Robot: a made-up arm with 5 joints. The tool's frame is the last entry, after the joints. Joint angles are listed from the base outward. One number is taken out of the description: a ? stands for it. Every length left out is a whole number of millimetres.
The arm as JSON. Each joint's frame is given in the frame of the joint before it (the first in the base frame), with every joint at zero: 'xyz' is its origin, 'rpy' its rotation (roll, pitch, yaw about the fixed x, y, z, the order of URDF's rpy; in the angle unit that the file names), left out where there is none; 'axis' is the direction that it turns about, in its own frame. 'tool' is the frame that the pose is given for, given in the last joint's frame.
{
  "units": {
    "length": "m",
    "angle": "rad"
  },
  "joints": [
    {
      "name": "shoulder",
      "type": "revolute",
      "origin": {
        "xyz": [
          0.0,
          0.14,
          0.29
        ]
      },
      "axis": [
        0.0,
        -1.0,
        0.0
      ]
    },
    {
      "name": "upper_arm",
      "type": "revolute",
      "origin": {
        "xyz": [
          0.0,
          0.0,
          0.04
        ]
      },
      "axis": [
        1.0,
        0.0,
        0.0
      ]
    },
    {
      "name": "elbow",
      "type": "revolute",
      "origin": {
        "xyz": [
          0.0,
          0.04,
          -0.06
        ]
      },
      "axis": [
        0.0,
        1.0,
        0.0
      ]
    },
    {
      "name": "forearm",
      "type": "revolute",
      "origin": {
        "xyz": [
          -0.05,
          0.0,
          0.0
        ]
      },
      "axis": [
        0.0,
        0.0,
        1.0
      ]
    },
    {
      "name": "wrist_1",
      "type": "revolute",
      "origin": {
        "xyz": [
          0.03,
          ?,
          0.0
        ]
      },
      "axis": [
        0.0,
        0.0,
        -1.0
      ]
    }
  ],
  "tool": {
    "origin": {
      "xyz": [
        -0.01,
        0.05,
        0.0
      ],
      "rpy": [
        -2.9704,
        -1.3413,
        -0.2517
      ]
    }
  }
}
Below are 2 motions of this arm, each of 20 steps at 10 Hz.
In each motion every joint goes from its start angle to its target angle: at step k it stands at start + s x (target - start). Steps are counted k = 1, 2, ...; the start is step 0. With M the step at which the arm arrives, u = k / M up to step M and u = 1 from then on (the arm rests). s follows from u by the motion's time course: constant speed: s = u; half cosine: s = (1 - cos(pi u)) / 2; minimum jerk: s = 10 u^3 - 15 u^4 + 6 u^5.
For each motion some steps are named. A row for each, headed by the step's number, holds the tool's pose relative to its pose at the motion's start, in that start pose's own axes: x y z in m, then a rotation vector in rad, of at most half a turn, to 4 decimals.
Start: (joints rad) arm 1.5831 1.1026 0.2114 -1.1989 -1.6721
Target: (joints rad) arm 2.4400 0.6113 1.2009 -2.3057 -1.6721
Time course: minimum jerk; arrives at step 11
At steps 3, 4, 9, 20:
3: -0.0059 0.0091 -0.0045 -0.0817 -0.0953 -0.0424
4: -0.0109 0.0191 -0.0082 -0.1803 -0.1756 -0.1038
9: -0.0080 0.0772 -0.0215 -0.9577 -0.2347 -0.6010
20: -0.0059 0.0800 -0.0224 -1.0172 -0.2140 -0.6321

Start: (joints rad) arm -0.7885 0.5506 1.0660 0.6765 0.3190
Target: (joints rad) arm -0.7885 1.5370 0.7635 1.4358 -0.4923
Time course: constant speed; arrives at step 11
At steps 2, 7, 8, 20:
2: -0.0044 0.0082 -0.0448 0.4454 0.0704 -0.0393
7: -0.0285 0.0761 -0.1104 1.5100 0.3572 -0.2080
8: -0.0347 0.0921 -0.1130 1.7101 0.4368 -0.2577
20: -0.0521 0.1327 -0.1018 2.2677 0.7313 -0.4527

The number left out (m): 0.06
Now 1 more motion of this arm.
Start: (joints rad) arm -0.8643 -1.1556 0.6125 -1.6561 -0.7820
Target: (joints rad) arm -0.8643 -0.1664 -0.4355 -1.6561 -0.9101
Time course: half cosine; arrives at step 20
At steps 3, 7, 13, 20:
3: 0.0031 -0.0013 -0.0055 0.0519 -0.0052 0.0625
7: 0.0172 -0.0022 -0.0264 0.2355 -0.0341 0.3278
13: 0.0501 0.0143 -0.0575 0.4705 -0.1313 0.9343
20: 0.0675 0.0324 -0.0663 0.4972 -0.2110 1.3151

